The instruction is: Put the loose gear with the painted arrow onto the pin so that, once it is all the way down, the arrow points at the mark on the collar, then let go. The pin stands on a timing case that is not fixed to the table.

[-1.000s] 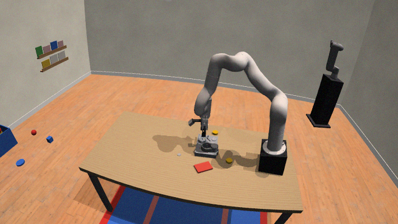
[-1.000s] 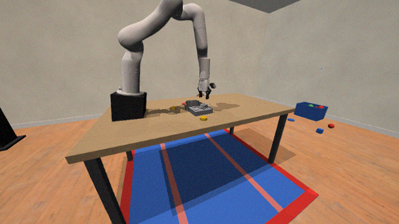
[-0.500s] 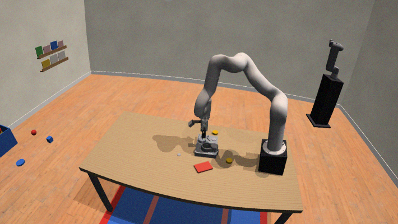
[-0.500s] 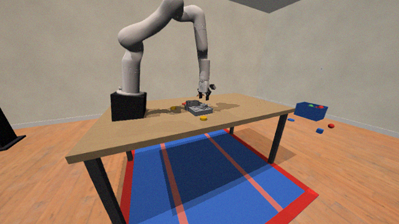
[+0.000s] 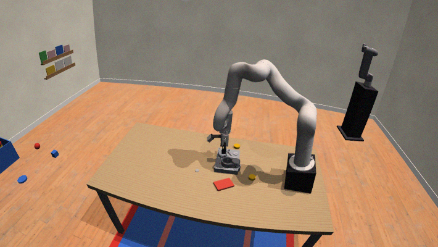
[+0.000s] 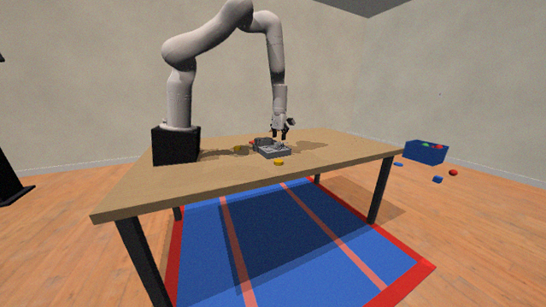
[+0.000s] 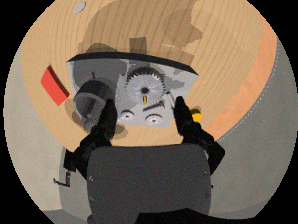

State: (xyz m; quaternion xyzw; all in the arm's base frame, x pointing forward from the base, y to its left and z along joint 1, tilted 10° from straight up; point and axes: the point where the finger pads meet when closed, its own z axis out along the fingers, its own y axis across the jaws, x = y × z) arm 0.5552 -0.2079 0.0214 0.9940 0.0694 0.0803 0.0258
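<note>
Right now my hand is 5 cm above the toothed gear. Round my hand: small grey disc: 17 cm ahead, 15 cm to the left, 10 cm below; then red flat tile: 2 cm behind, 27 cm to the left, 10 cm below.
</note>
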